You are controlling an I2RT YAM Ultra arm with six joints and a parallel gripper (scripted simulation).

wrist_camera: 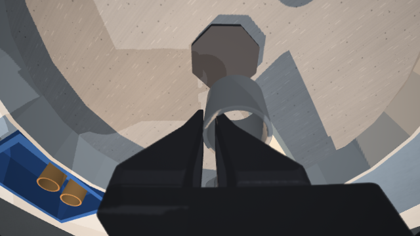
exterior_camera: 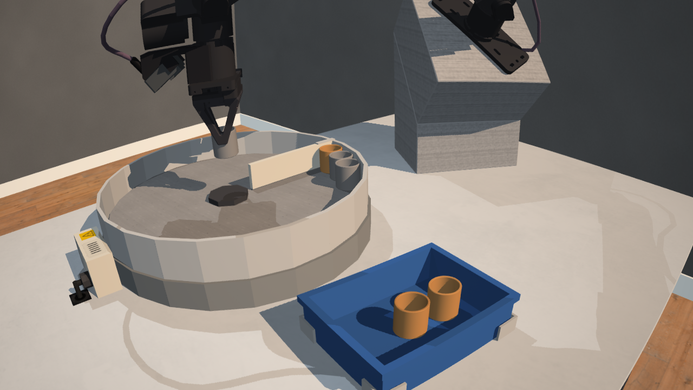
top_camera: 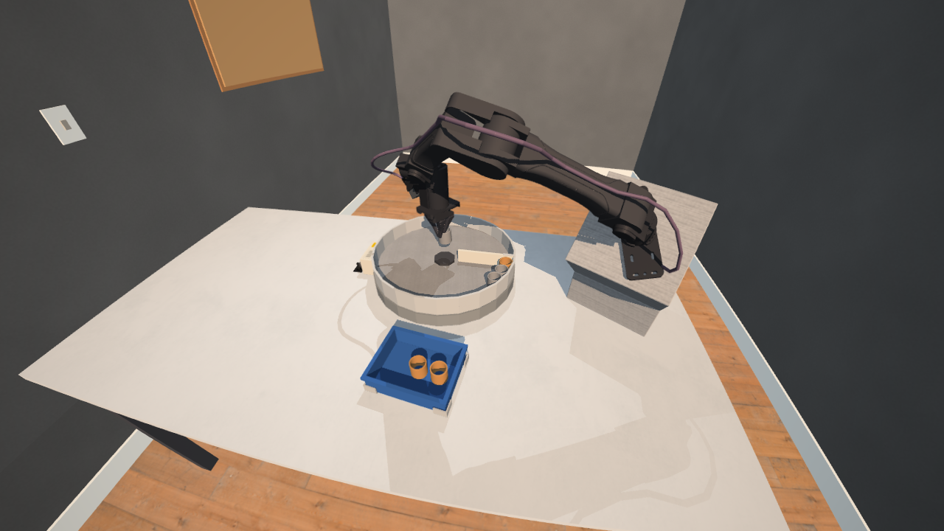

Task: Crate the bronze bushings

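Now: hand 1 cm to the left of the round turntable and 10 cm above it. Round my hand: blue crate (7 cm behind, 34 cm to the left, 13 cm below).
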